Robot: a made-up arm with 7 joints. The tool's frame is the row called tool. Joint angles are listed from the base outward. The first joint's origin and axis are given. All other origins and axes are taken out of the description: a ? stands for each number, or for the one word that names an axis. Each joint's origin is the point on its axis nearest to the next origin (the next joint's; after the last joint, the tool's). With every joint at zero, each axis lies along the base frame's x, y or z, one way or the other. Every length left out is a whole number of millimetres.
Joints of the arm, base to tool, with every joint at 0 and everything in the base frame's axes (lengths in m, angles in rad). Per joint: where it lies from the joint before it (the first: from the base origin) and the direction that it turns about. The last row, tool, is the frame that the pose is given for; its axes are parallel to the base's.
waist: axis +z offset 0 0 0.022
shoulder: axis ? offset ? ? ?
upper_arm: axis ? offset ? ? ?
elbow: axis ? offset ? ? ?
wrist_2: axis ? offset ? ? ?
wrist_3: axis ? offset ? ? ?
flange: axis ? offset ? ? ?
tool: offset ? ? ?
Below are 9 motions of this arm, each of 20 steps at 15 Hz.
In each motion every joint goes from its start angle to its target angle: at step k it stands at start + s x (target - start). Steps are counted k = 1, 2, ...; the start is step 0. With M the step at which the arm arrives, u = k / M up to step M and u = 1 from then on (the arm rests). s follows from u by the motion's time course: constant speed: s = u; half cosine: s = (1 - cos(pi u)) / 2; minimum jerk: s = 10 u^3 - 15 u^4 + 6 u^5.
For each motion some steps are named. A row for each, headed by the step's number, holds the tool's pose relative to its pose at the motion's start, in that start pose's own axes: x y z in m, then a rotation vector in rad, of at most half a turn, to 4 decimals.
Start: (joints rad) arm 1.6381 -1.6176 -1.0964 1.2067 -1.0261 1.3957 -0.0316
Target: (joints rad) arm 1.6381 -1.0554 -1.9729 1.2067 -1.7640 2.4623 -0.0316
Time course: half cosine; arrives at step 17
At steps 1, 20:
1: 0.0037 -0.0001 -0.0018 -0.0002 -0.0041 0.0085
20: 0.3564 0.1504 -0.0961 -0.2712 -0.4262 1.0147

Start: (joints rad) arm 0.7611 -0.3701 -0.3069 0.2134 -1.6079 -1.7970 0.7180
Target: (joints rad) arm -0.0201 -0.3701 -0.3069 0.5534 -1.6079 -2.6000 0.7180
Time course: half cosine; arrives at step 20
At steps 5, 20:
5: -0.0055 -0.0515 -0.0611 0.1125 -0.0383 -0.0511
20: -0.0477 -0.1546 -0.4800 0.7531 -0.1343 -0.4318

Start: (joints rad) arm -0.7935 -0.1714 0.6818 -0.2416 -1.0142 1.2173 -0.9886
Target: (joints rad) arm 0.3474 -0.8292 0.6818 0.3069 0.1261 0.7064 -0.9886
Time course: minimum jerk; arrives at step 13
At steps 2, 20:
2: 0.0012 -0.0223 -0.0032 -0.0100 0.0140 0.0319
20: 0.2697 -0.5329 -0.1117 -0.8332 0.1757 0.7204

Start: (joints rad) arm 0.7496 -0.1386 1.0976 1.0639 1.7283 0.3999 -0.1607
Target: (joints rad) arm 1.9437 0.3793 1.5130 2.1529 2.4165 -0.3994 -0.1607
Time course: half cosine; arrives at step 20
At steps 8, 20:
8: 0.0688 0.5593 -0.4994 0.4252 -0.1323 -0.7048
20: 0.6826 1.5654 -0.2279 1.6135 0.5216 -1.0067

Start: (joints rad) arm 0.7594 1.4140 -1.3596 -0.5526 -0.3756 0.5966 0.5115
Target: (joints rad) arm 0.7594 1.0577 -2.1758 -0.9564 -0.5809 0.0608 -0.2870
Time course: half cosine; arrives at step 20
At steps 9, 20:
9: -0.0600 0.2413 -0.2755 0.0118 -0.3947 -0.5517
20: 0.1721 0.6731 -0.5255 0.3186 -0.5530 -1.3120

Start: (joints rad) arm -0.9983 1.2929 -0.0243 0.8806 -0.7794 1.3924 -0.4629
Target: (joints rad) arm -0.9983 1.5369 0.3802 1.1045 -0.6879 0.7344 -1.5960
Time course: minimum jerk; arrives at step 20
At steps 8, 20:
8: -0.1251 -0.0395 0.0845 -0.2874 -0.0540 -0.1270
20: -0.3529 -0.0412 0.1486 -0.8287 0.0216 -0.4413

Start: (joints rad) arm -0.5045 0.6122 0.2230 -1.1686 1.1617 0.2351 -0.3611
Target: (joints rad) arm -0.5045 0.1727 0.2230 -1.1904 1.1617 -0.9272 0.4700
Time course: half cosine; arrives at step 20
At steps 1, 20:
1: -0.0026 0.0010 -0.0010 0.0078 0.0030 -0.0068
20: -0.3237 0.4595 0.1206 1.0655 0.2563 -1.2677

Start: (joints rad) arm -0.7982 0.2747 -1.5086 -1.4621 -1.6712 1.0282 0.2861
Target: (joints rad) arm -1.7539 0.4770 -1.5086 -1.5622 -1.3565 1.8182 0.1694
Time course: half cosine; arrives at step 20
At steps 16, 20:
16: 0.0455 0.0471 0.1464 -0.0656 -0.2490 0.6939
20: 0.0378 0.0553 0.1589 -0.0829 -0.2822 0.7646

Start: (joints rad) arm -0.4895 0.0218 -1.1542 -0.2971 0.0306 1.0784 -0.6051
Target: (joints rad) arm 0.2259 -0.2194 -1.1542 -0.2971 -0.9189 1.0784 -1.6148
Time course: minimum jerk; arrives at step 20
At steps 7, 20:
7: 0.0559 -0.0103 0.0165 -0.1391 -0.1932 -0.0287
20: 0.1462 0.0483 0.0751 -0.4128 -0.6418 -0.3531

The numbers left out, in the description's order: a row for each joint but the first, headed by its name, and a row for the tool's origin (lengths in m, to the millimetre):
shoulder: axis +z, xyz 0.11 -0.345 0
upper_arm: axis +z, xyz -0.227 -0.113 0
elbow: axis -y, xyz -0.302 -0.092 0
wrist_2: axis -x, xyz -0.257 0 0.036
wrist_3: axis +z, xyz 0 -0.13 -0.182
flange: axis +x, xyz 0.016 -0.068 0
tool: xyz 0 -0.297 0.003

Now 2 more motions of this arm.
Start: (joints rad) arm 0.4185 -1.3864 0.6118 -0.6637 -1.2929 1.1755 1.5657
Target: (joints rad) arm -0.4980 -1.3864 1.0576 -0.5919 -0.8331 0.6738 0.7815
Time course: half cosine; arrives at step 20
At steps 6, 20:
6: -0.0379 -0.0211 0.0679 -0.2468 -0.1139 -0.0083
20: -0.2487 -0.0073 0.1984 -1.1630 -0.6333 -0.1740

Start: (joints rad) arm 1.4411 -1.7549 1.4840 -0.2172 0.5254 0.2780 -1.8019
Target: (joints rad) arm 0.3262 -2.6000 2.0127 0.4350 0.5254 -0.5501 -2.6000
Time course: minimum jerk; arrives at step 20
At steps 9, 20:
9: 0.1587 -0.1369 0.3010 -0.2409 0.8729 0.4323
20: 0.5097 -0.0703 0.2988 -0.5980 1.7815 1.6490

